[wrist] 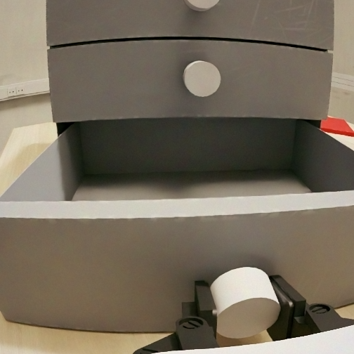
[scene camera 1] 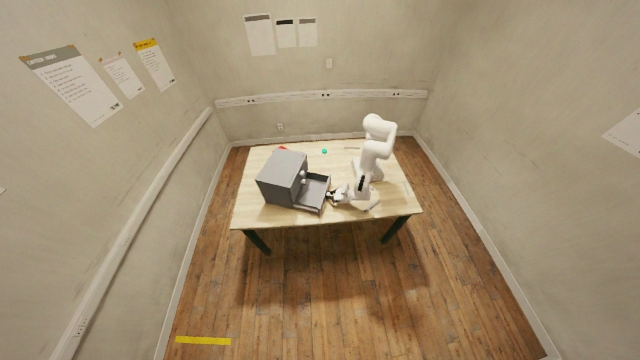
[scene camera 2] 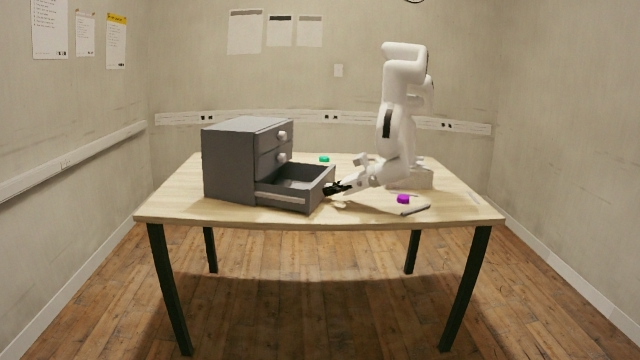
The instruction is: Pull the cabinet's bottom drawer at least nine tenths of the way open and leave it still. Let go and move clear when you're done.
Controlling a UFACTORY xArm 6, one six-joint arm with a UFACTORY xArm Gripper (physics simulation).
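Frame: origin at the arm's base, x ahead, y left, z up, level; millimetres.
Seen in the pictures: gripper, fingertip midpoint: (scene camera 1: pixel 326 195) (scene camera 2: pixel 325 190).
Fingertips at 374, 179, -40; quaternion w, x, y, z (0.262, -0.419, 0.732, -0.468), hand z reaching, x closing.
Offsets run from my fingertips to a thing's middle, as dx, dy, dz.
The grey cabinet @(+255, -135, +92) (scene camera 1: pixel 281 172) (scene camera 2: pixel 227 160) (wrist: pixel 120 80) stands at the left of the table, its two upper drawers shut. Its bottom drawer (scene camera 1: pixel 309 206) (scene camera 2: pixel 320 192) (wrist: pixel 100 265) is pulled far out, and its inside shows, with no objects seen in it. My gripper (scene camera 1: pixel 330 195) (scene camera 2: pixel 330 189) (wrist: pixel 235 302) is shut on the bottom drawer's round white knob (wrist: pixel 246 302), one black finger on each side of it in the wrist view. In the scene views the fingers hide the knob.
A green piece @(-97, -499, -26) (scene camera 1: pixel 324 151) (scene camera 2: pixel 324 159) lies at the table's back. A purple piece @(-284, +47, -26) (scene camera 2: pixel 403 199) and a dark grey bar @(-297, +141, -30) (scene camera 1: pixel 372 205) (scene camera 2: pixel 415 209) lie near the arm on the front right. A red object @(+288, -582, -30) (scene camera 1: pixel 283 148) (wrist: pixel 337 126) lies behind the cabinet.
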